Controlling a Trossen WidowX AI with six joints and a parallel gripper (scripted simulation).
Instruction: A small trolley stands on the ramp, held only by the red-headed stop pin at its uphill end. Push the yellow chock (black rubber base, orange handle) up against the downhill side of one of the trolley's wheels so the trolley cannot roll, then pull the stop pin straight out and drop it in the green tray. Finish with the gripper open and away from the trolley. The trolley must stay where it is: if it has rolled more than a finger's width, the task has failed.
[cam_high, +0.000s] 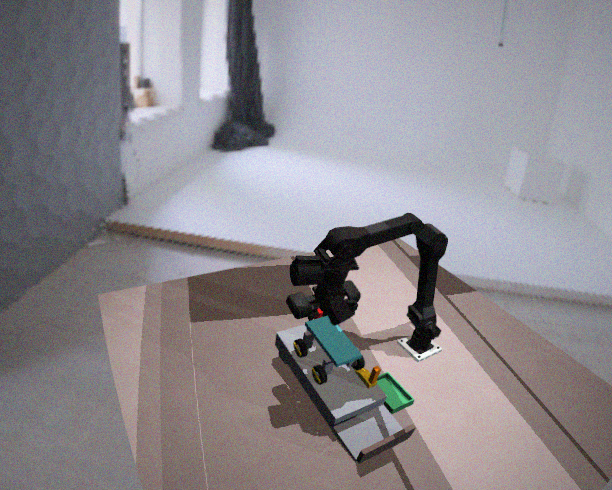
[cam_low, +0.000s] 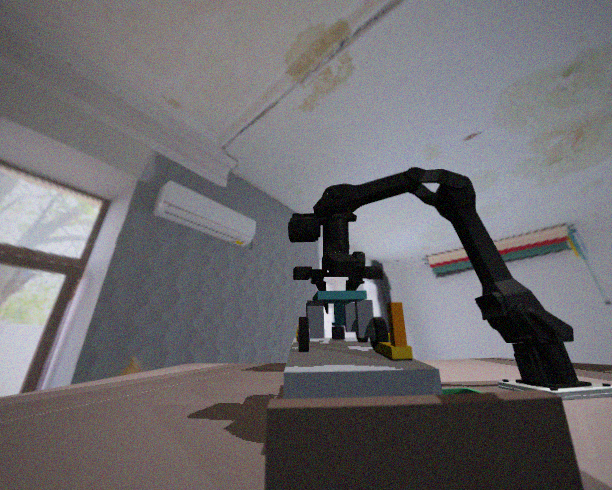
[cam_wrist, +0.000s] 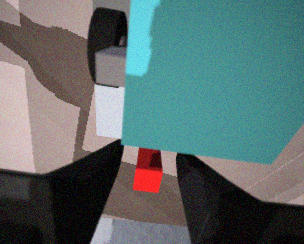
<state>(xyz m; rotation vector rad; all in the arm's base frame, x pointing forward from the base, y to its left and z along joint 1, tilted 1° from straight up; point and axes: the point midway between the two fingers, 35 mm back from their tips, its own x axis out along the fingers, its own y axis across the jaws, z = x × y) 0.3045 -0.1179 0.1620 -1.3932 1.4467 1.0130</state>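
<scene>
The red-headed stop pin is 1 cm below my gripper tip. Round my gripper tip: brown lip 3 cm ahead, 36 cm to the left, 11 cm below; trolley 2 cm ahead, 10 cm to the left, 3 cm below; yellow chock 3 cm behind, 19 cm to the left, 5 cm below.
</scene>
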